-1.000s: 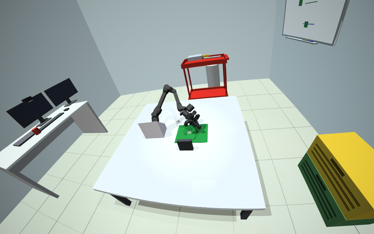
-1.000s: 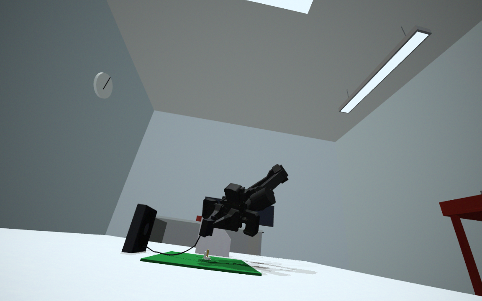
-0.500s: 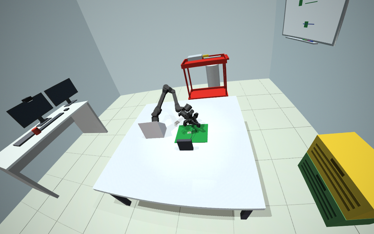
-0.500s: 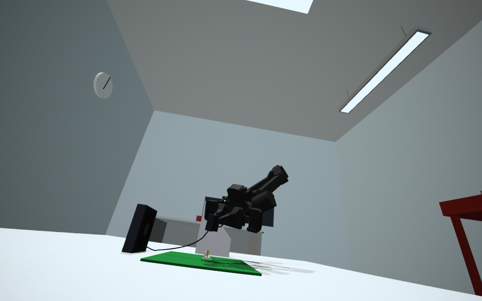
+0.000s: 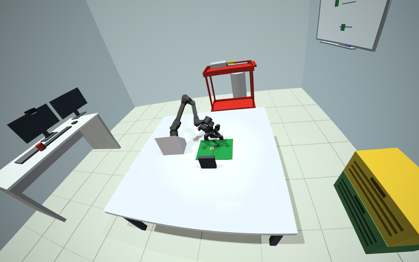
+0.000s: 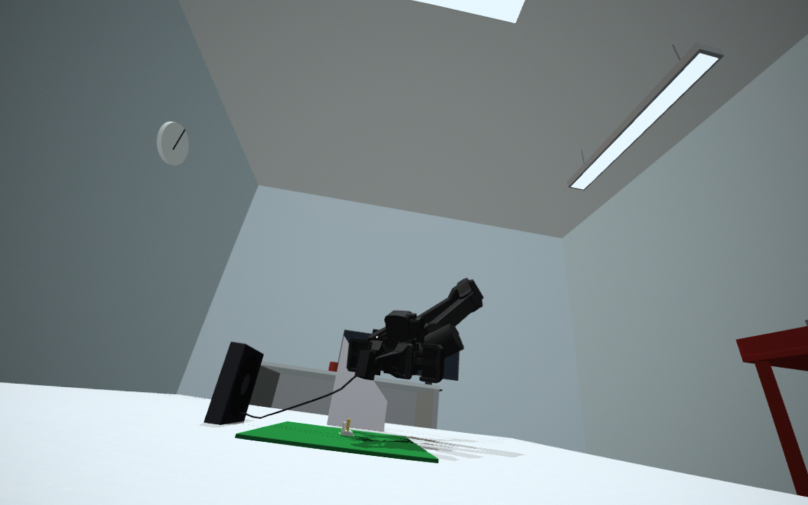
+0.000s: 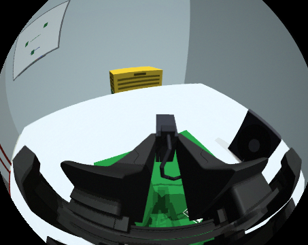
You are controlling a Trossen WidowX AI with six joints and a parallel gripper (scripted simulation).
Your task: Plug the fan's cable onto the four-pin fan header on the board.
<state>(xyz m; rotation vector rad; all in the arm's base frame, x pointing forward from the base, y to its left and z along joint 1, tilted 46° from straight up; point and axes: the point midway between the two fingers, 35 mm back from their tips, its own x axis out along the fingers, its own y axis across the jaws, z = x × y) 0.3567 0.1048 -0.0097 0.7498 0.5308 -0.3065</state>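
My gripper tip is 90 mm past the four-pin header, 20 mm to the left of it and 120 mm above it. From my gripper tip the other things lie so: black plug 10 mm ahead, 10 mm below; black fan 70 mm behind, 220 mm to the right, 60 mm below; green board 60 mm behind, 30 mm to the right, 130 mm below.
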